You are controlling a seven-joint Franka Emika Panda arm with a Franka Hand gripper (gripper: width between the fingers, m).
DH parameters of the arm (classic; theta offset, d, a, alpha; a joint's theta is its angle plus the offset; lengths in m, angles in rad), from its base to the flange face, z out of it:
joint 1: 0 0.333 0 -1.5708
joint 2: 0 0 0 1.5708
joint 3: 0 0.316 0.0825 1.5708
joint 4: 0 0 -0.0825 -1.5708
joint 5: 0 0.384 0 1.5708
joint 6: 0 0 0.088 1.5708
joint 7: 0 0.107 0 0
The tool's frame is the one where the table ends.
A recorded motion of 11 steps. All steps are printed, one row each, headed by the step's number.
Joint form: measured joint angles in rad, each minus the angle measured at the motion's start. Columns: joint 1, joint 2, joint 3, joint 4, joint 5, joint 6, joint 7.
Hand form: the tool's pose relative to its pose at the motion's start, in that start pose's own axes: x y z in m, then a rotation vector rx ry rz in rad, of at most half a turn. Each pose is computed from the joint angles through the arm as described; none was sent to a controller.
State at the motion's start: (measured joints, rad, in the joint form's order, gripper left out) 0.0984 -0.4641 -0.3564 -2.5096 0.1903 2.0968 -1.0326
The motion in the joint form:
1: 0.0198 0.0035 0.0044 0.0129 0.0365 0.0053 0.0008
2: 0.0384 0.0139 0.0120 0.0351 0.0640 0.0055 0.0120
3: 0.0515 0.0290 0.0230 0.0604 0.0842 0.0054 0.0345
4: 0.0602 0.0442 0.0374 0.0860 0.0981 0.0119 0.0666
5: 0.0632 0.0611 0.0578 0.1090 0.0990 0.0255 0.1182
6: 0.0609 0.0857 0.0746 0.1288 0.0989 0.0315 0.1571
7: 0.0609 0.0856 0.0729 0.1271 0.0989 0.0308 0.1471
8: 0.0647 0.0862 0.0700 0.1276 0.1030 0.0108 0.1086
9: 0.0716 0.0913 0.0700 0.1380 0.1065 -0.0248 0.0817
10: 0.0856 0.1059 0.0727 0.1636 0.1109 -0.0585 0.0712
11: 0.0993 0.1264 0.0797 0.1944 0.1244 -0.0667 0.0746
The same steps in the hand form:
1: 0.0119 -0.0039 -0.0021 0.0086 0.0296 -0.0047
2: 0.0256 -0.0069 -0.0053 0.0142 0.0488 -0.0052
3: 0.0391 -0.0088 -0.0083 0.0159 0.0604 0.0045
4: 0.0526 -0.0102 -0.0120 0.0085 0.0709 0.0214
5: 0.0657 -0.0114 -0.0145 -0.0090 0.0728 0.0520
6: 0.0750 -0.0101 -0.0124 -0.0165 0.0641 0.0801
7: 0.0741 -0.0098 -0.0117 -0.0151 0.0631 0.0720
8: 0.0734 -0.0117 -0.0096 0.0032 0.0540 0.0344
9: 0.0759 -0.0153 -0.0081 0.0304 0.0375 0.0010
10: 0.0849 -0.0191 -0.0083 0.0529 0.0229 -0.0256
11: 0.0983 -0.0214 -0.0099 0.0588 0.0265 -0.0369

